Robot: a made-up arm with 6 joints.
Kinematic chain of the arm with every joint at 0, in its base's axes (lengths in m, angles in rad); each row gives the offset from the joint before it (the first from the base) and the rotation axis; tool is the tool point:
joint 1: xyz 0 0 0.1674 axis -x
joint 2: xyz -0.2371 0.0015 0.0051 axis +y
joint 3: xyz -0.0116 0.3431 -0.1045 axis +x
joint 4: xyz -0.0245 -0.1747 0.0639 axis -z
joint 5: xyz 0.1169 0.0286 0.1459 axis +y
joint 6: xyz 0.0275 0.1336 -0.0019 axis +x
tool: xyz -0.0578 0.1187 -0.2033
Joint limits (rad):
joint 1: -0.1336..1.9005
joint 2: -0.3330..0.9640
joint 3: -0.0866..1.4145
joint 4: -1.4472..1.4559
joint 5: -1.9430..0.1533
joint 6: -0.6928..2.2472
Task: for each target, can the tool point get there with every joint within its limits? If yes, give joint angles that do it. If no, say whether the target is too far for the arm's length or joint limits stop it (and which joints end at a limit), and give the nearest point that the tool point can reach.
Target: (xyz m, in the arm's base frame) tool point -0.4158 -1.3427 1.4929
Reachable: no: too far | nearest point -0.2982 -0.5465 0.3542 | short by 1.394 m
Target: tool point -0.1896 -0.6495 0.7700
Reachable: no: joint limits stop it (at a limit: joint 1, joint 4, joint 5) | nearest point -0.2065 -0.4699 0.4015 | short by 0.410 m
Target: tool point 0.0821 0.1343 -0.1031
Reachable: yes | joints 1.4237 -0.1536 0.3261 0.9235 -0.0182 0.8119
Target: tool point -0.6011 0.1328 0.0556
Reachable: yes | joints 0.5990 -0.1011 1.2530 -1.1435 -0.9766 1.1699
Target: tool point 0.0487 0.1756 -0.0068
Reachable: yes | joints 1.1976 -0.0557 0.8521 -0.1305 -1.6987 -0.4091
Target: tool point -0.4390 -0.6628 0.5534
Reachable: no: joint limits stop it (at a limit: joint 1, joint 4, joint 5) | nearest point -0.3874 -0.5276 0.3511 | short by 0.249 m
